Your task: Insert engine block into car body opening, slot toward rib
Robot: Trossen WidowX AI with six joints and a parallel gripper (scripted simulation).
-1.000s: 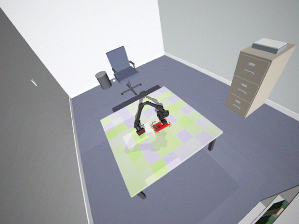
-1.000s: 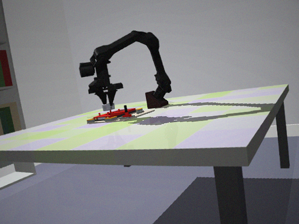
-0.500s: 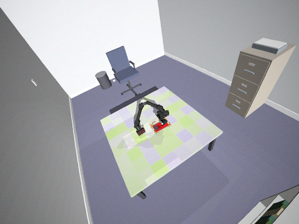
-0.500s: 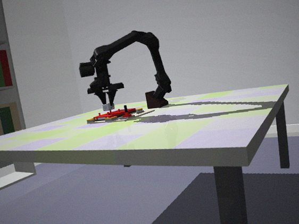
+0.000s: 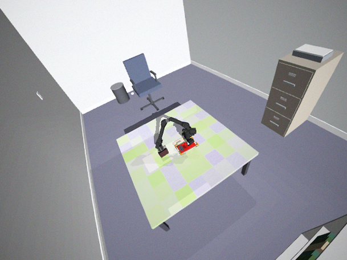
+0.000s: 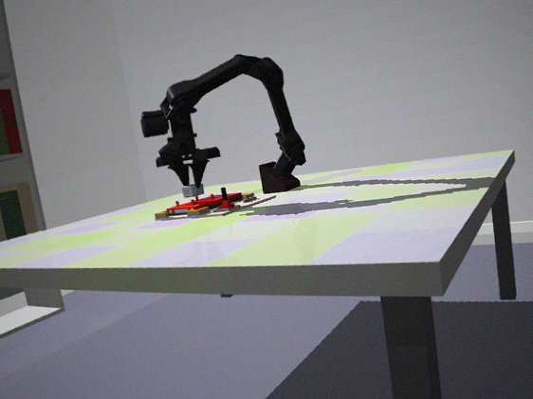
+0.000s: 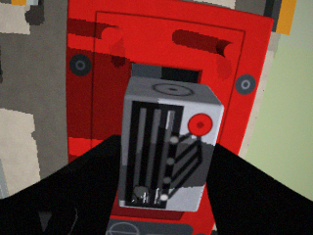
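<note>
Now: gripper tip 1 cm above the grey engine block. The rest, counted from my gripper tip: short black post: 4 cm ahead, 12 cm to the left, 3 cm below.
</note>
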